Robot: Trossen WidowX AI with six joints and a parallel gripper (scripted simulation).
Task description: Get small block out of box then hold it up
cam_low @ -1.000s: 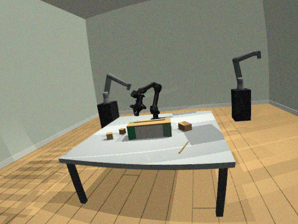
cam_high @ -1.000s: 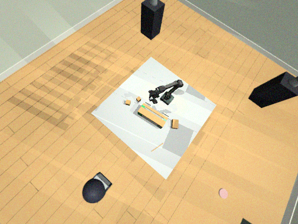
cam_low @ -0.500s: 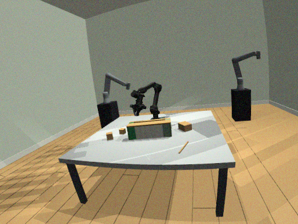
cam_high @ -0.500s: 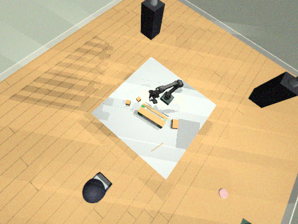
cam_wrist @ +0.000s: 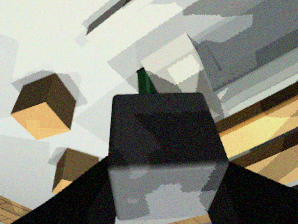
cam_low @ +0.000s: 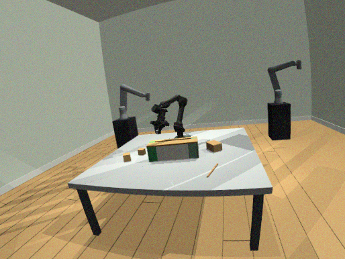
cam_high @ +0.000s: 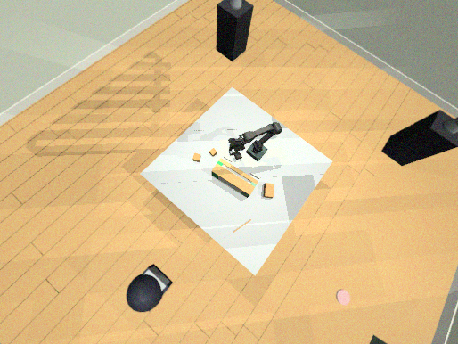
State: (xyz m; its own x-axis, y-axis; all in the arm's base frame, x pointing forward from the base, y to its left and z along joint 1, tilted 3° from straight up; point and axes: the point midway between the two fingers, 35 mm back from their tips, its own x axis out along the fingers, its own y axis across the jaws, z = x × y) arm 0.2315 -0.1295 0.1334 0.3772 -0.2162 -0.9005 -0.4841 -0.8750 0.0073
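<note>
The grey t-shaped piece is 10 mm to the left of my gripper tip, 10 mm behind it and 10 mm above it. From my gripper tip the other things lie so: small box: 150 mm to the right, 150 mm below, 40 mm ahead; then tan block: 460 mm to the left, 140 mm below, 20 mm behind; then clear-fronted box: 150 mm to the left, 110 mm below, 70 mm ahead.
</note>
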